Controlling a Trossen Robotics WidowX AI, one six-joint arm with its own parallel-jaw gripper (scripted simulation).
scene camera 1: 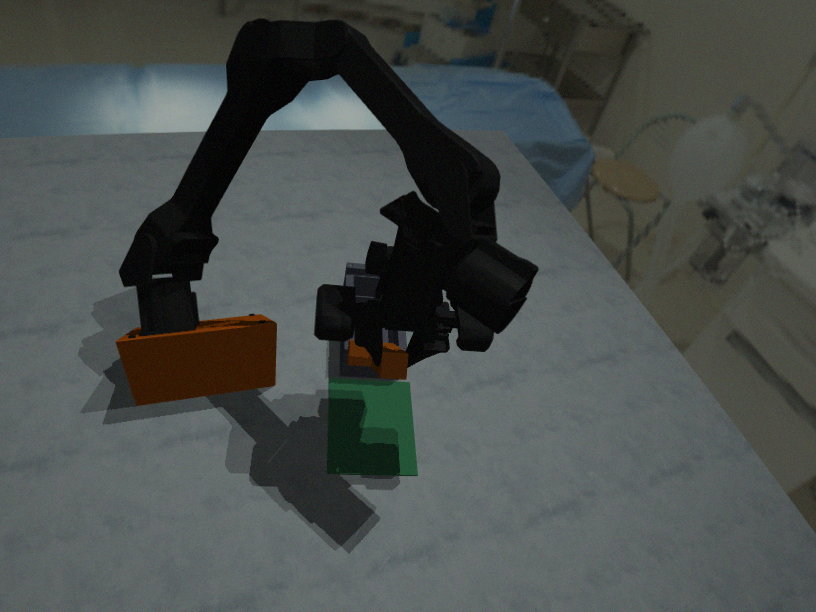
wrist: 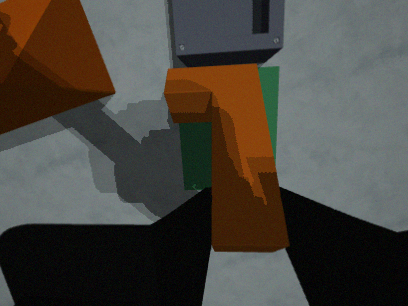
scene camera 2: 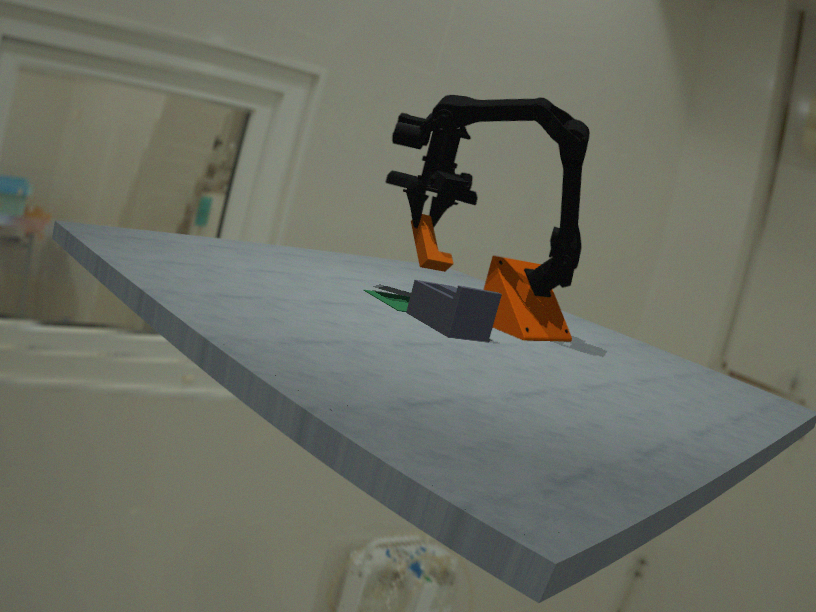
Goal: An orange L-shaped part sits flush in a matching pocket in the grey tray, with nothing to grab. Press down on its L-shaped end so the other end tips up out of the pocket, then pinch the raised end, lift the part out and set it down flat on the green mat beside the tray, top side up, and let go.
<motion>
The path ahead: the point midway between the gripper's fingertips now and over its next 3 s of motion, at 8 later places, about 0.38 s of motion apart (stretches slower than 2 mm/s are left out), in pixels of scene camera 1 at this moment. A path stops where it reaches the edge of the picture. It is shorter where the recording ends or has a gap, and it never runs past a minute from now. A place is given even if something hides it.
My gripper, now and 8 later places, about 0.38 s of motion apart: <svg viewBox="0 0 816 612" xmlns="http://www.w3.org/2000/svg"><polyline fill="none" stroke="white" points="391,364 390,376 387,385 385,393 382,401 380,409 379,409 391,380 393,375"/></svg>
</motion>
